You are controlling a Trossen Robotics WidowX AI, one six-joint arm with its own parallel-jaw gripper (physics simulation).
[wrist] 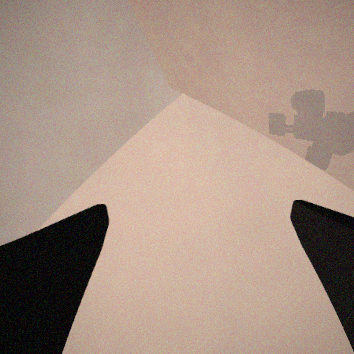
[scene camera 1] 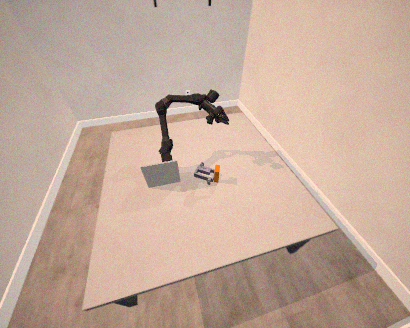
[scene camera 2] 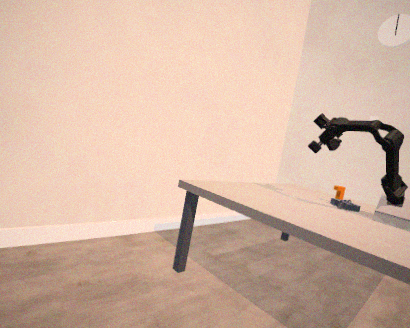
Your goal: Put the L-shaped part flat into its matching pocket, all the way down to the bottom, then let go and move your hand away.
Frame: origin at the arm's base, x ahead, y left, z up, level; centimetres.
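Seen in the pictures: gripper, fingertip midpoint: [wrist: 201, 212] [scene camera 1: 228, 122] [scene camera 2: 317, 144]; arm's base, link origin: [scene camera 1: 167, 162] [scene camera 2: 395, 200].
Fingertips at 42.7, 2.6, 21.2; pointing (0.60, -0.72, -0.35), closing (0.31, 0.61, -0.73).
Note:
Pixels of each thing's top centre, then the offset from my fingertips to it, as dx, dy, dz. Level surfaces: height alone.
- orange L-shaped part, top centre: [scene camera 1: 217, 168] [scene camera 2: 339, 186] -12.2, -16.4, -21.7
- dark grey pocket fixture, top centre: [scene camera 2: 345, 199] [scene camera 1: 205, 170] -18.6, -10.8, -27.9
- pale table, surface height: dz -32.7
The orange L-shaped part [scene camera 1: 217, 173] [scene camera 2: 340, 192] stands upright, its short arm at the top, at the end of the dark grey pocket fixture [scene camera 1: 203, 177] [scene camera 2: 350, 205]. Whether it touches the fixture or rests on it is too small to tell. The fixture lies on the table; the shape of its pocket is hard to make out. My gripper [scene camera 1: 223, 120] [scene camera 2: 324, 145] [wrist: 201, 212] is open and empty, high above the table and well away from the part. The part and the fixture do not show in the wrist view.
The fixture stands on the pale table [scene camera 1: 210, 230] [scene camera 2: 280, 205], between my arm's grey base plate [scene camera 1: 161, 175] and the orange part. Walls rise behind and beside the table. The arm's shadow [wrist: 320, 125] shows on the right in the wrist view.

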